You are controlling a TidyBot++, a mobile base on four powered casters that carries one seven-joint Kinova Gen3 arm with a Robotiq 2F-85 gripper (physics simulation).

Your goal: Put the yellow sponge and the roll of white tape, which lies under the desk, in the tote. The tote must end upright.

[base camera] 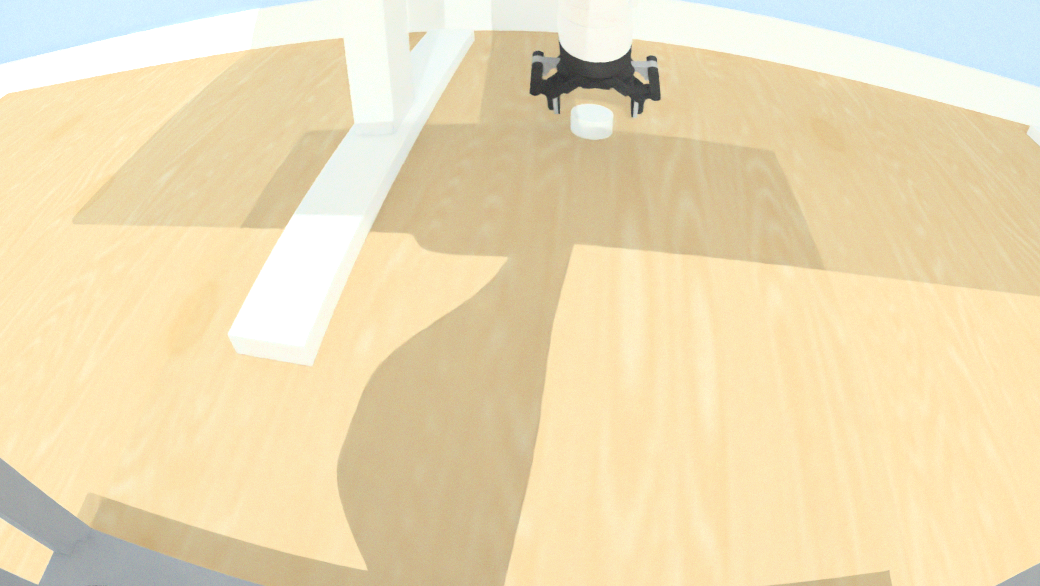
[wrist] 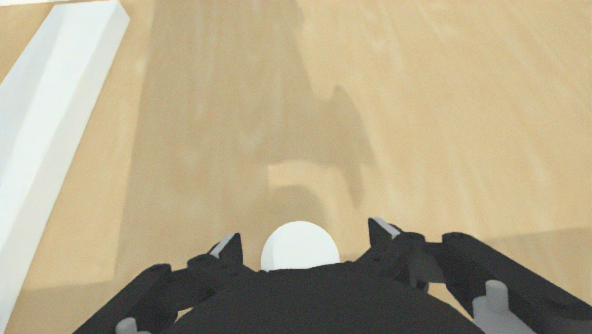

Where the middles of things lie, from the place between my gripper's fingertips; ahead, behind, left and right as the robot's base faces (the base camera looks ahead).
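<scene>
There is the roll of white tape (base camera: 590, 121), and my gripper is 1 cm beyond it and 1 cm higher than it.
</scene>
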